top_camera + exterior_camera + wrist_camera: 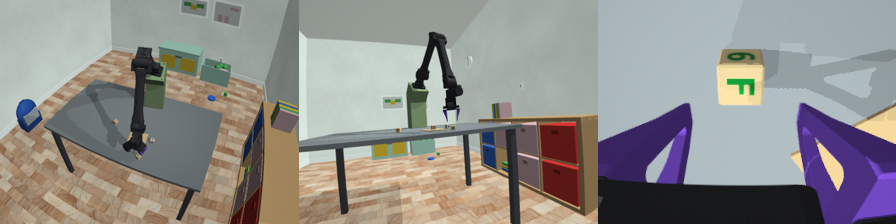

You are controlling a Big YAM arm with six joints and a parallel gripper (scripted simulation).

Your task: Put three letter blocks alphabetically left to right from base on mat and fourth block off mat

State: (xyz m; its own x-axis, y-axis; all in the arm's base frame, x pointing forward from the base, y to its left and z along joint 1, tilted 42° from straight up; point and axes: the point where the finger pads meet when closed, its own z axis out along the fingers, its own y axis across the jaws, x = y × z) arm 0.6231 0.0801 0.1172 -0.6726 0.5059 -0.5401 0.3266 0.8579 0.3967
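My hand is 160 mm past the wooden block, 80 mm to the left of it and 50 mm above it. From my hand the other things lie so: mat: 160 mm behind, 80 mm to the right, 60 mm below.
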